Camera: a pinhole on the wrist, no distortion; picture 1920 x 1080 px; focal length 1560.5 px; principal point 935.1 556.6 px. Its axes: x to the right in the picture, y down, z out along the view. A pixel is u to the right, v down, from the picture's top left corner.
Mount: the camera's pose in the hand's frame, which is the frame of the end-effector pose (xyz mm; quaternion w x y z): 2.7 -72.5 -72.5 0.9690 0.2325 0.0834 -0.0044
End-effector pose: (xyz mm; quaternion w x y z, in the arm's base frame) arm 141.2 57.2 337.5 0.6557 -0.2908 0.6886 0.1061
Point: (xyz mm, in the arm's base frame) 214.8 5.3 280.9
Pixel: outside the picture
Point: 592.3 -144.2 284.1
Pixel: 1085.9 151.4
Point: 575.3 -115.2 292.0
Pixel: 1041.4 228.4
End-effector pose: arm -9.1 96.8 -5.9 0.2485 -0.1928 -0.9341 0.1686
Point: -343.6 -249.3 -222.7
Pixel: 752.7 616.1
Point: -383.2 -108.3 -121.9
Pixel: 1226.5 720.8
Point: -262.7 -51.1 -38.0
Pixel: 1313.8 682.6
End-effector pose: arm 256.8 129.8 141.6 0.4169 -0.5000 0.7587 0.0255
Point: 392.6 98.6 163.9
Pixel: 502.2 613.1
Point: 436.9 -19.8 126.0
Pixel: 1481.8 34.0
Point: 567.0 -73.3 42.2
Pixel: 1481.4 114.3
